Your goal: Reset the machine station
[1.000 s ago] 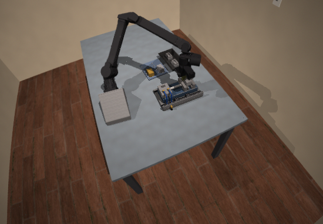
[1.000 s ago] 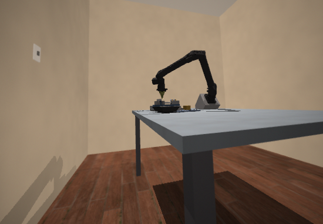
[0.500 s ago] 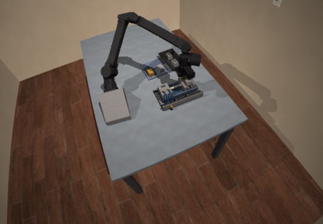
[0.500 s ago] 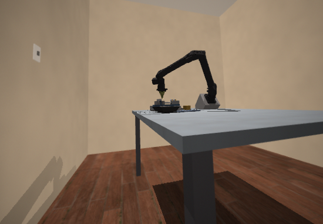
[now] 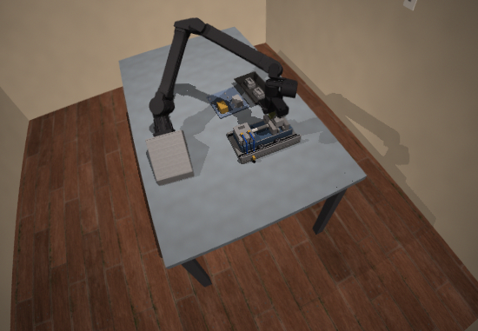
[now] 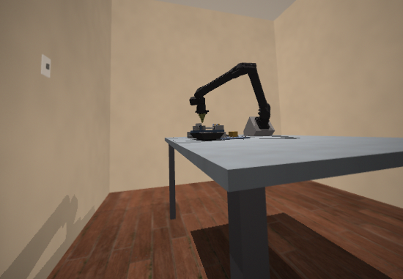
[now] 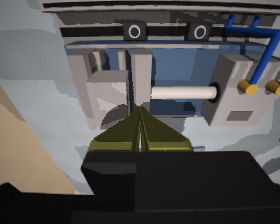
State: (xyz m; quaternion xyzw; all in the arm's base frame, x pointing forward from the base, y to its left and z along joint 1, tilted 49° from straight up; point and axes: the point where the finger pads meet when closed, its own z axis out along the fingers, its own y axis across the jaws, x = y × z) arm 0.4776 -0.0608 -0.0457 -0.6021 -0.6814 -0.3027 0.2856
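Right now the blue vise base is 40 mm behind my hand and 90 mm below it. The rest, counted from my hand: yellow brass blank: 180 mm behind, 240 mm to the left, 100 mm below.
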